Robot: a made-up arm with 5 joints. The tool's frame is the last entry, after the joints. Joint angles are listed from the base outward. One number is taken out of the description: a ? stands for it. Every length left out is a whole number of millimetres.
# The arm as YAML. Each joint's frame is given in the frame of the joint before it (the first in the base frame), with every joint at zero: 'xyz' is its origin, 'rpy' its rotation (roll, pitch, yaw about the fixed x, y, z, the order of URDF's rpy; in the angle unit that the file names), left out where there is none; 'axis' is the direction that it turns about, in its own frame. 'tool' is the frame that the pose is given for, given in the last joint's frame.
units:
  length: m
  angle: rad
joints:
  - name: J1
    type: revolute
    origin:
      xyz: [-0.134, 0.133, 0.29]
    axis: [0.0, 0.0, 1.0]
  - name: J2
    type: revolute
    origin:
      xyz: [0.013, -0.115, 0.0]
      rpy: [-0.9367, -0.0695, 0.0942]
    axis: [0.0, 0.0, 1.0]
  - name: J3
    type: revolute
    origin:
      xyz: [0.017, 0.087, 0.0]
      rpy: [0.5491, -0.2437, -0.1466]
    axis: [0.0, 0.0, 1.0]
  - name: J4
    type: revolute
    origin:
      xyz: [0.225, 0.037, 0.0]
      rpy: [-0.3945, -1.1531, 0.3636]
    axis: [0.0, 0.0, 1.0]
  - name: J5
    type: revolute
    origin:
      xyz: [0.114, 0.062, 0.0]
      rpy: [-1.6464, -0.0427, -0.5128]
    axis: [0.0, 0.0, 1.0]
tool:
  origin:
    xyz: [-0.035, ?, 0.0]
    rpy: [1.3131, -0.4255, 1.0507]
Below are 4 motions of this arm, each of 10 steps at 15 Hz.
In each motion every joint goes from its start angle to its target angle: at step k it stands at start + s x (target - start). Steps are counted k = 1, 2, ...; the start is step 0. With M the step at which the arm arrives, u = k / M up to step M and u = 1 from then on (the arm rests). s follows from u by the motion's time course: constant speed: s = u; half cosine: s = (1 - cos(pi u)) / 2; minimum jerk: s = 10 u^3 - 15 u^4 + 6 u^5.
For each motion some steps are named. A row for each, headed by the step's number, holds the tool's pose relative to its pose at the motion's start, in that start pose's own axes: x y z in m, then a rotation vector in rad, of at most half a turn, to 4 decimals.
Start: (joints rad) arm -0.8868 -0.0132 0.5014 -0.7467 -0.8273
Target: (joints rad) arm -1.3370 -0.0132 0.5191 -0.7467 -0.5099
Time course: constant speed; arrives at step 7
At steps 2, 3, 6, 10:
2: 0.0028 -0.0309 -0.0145 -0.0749 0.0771 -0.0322
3: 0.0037 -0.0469 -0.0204 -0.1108 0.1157 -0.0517
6: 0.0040 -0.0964 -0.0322 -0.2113 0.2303 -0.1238
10: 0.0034 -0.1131 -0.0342 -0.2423 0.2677 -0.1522

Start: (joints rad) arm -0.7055 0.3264 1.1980 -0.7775 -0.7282
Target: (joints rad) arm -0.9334 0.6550 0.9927 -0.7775 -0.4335
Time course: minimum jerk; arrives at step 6
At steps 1, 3, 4, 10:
1: 0.0002 -0.0005 0.0000 0.0052 0.0118 -0.0078
3: 0.0033 -0.0072 0.0002 0.0827 0.1614 -0.1102
4: 0.0052 -0.0113 0.0009 0.1397 0.2493 -0.1744
10: 0.0067 -0.0143 0.0016 0.1852 0.3101 -0.2207

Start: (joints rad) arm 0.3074 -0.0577 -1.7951 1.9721 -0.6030
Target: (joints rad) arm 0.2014 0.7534 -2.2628 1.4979 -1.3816
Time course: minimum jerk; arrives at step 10
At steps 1, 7, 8, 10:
1: 0.0000 0.0002 -0.0002 -0.0024 -0.0054 -0.0012
7: -0.0084 -0.0024 -0.0231 -0.2906 -0.5077 -0.1204
8: -0.0098 -0.0062 -0.0262 -0.3366 -0.5716 -0.1344
10: -0.0106 -0.0086 -0.0278 -0.3628 -0.6071 -0.1419

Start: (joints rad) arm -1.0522 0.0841 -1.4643 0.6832 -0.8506
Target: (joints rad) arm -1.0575 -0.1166 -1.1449 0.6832 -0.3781
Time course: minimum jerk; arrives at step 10
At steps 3, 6, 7, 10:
3: 0.0042 0.0044 0.0073 0.0469 0.0431 0.0093
6: 0.0170 0.0163 0.0325 0.1912 0.1734 0.0518
7: 0.0206 0.0193 0.0404 0.2322 0.2104 0.0682
10: 0.0243 0.0221 0.0491 0.2742 0.2487 0.0873

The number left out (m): 0.034
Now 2 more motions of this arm.
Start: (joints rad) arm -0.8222 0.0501 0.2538 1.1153 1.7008
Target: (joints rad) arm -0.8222 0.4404 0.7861 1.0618 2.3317
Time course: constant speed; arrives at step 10
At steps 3, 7, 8, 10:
3: -0.0287 0.0644 -0.0321 -0.1770 0.1160 0.0767
7: -0.0717 0.1313 -0.0981 -0.4219 0.2754 0.1253
8: -0.0829 0.1438 -0.1180 -0.4839 0.3147 0.1274
10: -0.1054 0.1630 -0.1608 -0.6079 0.3907 0.1191

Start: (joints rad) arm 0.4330 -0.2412 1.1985 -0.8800 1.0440
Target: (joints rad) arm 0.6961 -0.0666 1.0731 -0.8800 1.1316
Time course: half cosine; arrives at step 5
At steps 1, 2, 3, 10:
1: 0.0004 0.0062 -0.0039 -0.0019 0.0221 0.0242
2: 0.0004 0.0218 -0.0144 -0.0072 0.0815 0.0861
3: -0.0014 0.0402 -0.0280 -0.0140 0.1579 0.1596
10: -0.0057 0.0592 -0.0439 -0.0223 0.2470 0.2378

